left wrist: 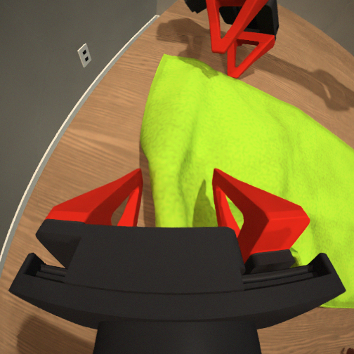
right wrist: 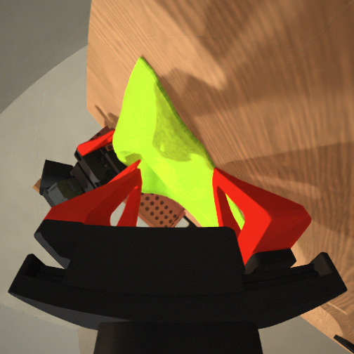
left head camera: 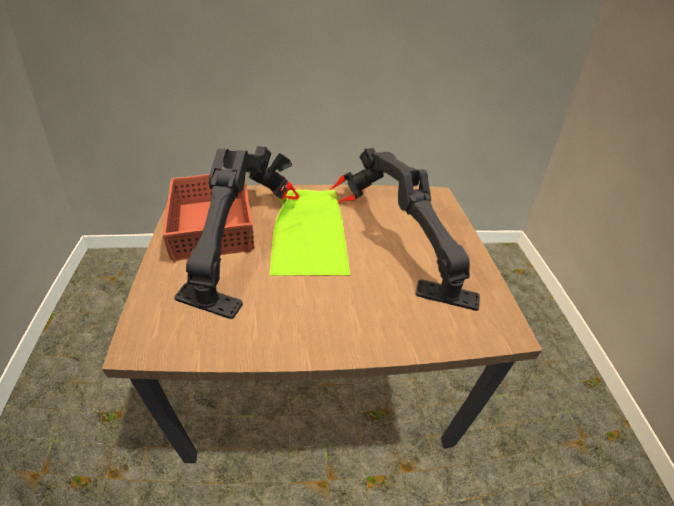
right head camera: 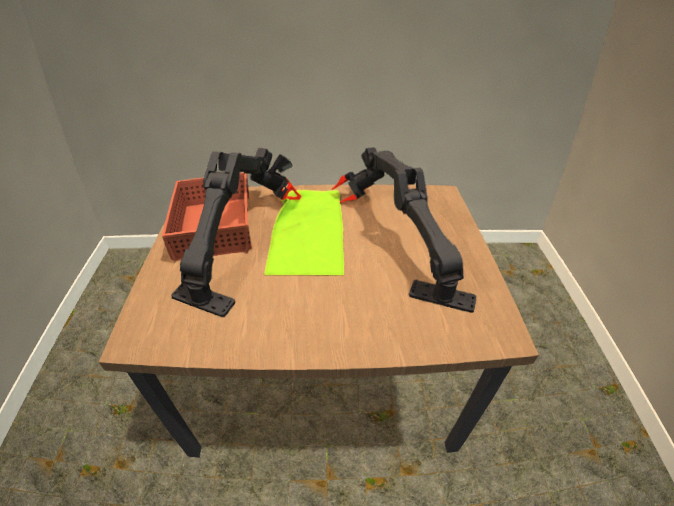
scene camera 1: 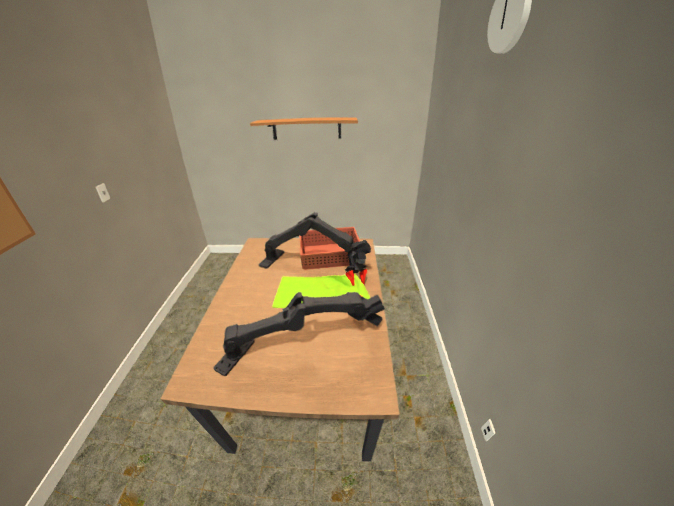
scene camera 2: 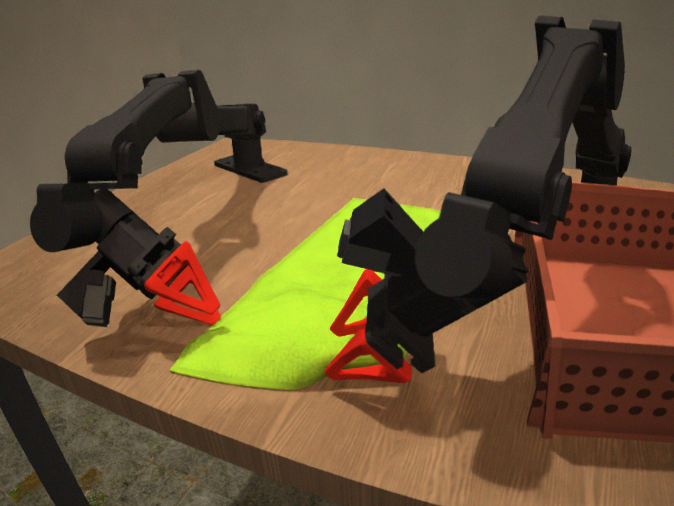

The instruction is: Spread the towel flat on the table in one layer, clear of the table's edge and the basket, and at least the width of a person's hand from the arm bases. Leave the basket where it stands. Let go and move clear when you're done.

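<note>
The lime-green towel point(left head camera: 309, 239) point(right head camera: 306, 239) point(scene camera 1: 310, 285) point(scene camera 2: 283, 326) point(left wrist: 240, 130) point(right wrist: 150, 125) lies spread lengthwise on the table. Its near end is smooth. Its far end has low ridges and a raised, curved side by my left gripper. My left gripper point(left head camera: 296, 196) point(right head camera: 298, 196) point(scene camera 1: 358, 283) point(scene camera 2: 329, 352) point(left wrist: 177, 174) is open at the far-left corner area, its fingers apart over the towel's edge. My right gripper point(left head camera: 334, 194) point(right head camera: 337, 196) point(scene camera 2: 218, 316) point(left wrist: 225, 66) point(right wrist: 176, 174) is open by the far-right side edge. Neither grips cloth.
The red basket point(left head camera: 236, 239) point(right head camera: 234, 241) point(scene camera 2: 604, 359) stands left of the towel in the head views, with a gap between. The towel's far end lies close to the far edge of the table point(left head camera: 326, 326). Both arm bases point(left head camera: 206, 302) point(left head camera: 447, 295) stand nearer the front, apart from the towel.
</note>
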